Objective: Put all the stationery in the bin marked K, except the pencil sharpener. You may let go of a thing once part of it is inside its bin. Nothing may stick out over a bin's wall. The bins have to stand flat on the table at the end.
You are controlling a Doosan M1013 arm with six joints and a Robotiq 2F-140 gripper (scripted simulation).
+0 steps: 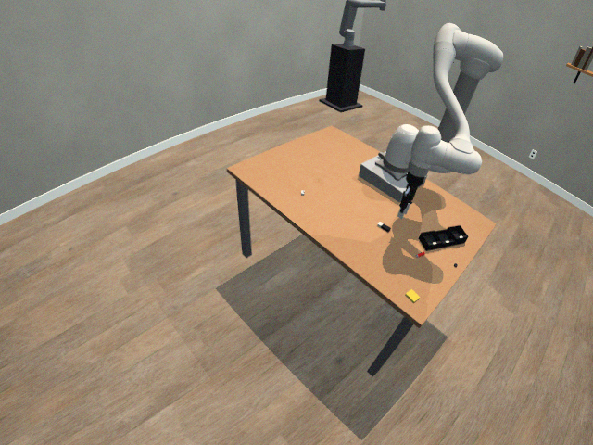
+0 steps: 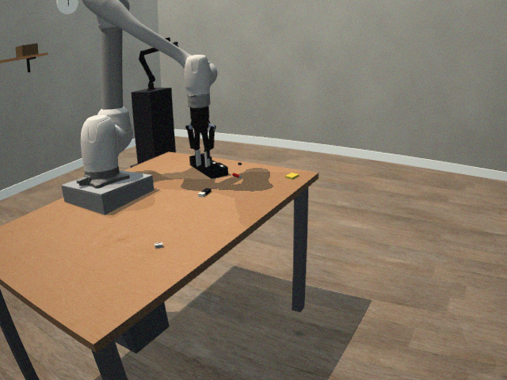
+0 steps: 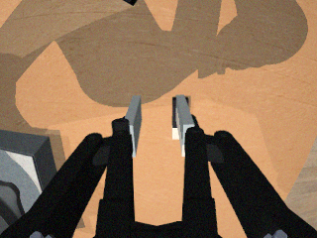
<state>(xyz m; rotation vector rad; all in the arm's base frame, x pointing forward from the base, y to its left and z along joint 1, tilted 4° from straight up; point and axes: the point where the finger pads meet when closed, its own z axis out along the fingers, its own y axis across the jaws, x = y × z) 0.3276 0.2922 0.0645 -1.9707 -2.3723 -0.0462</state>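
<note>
My gripper is now 12 cm above the black-and-white eraser, 6 cm to the left of it and 4 cm short of it. Also, from my hand: black three-compartment bin 20 cm to the left, 15 cm behind, 11 cm below; small red cylinder 18 cm to the left, 12 cm below, 3 cm ahead; small black round thing 33 cm to the left, 13 cm below, 7 cm behind.
</note>
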